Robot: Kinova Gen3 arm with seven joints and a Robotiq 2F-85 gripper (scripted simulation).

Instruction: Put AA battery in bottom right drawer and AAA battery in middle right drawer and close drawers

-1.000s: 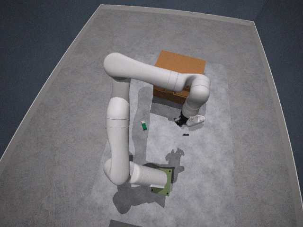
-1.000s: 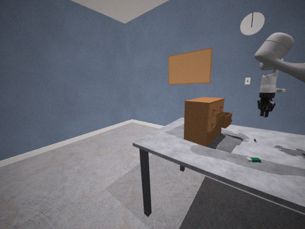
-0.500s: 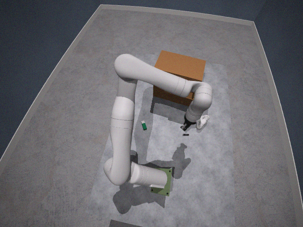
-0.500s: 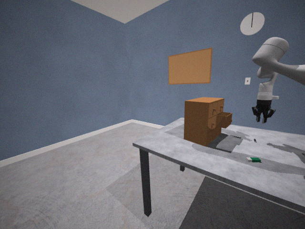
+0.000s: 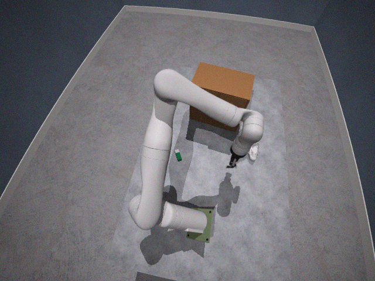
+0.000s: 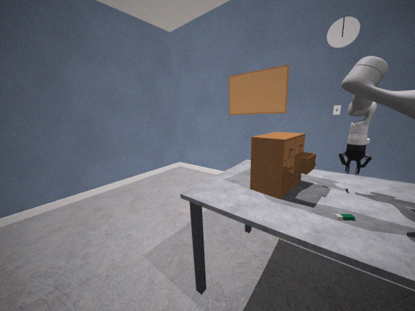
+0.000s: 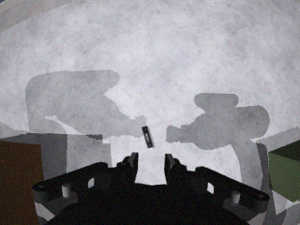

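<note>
My hand is 120 mm above the dark battery and 10 mm to the left of it. Also, from my hand: white block 290 mm to the left, 120 mm below, 40 mm ahead.
</note>
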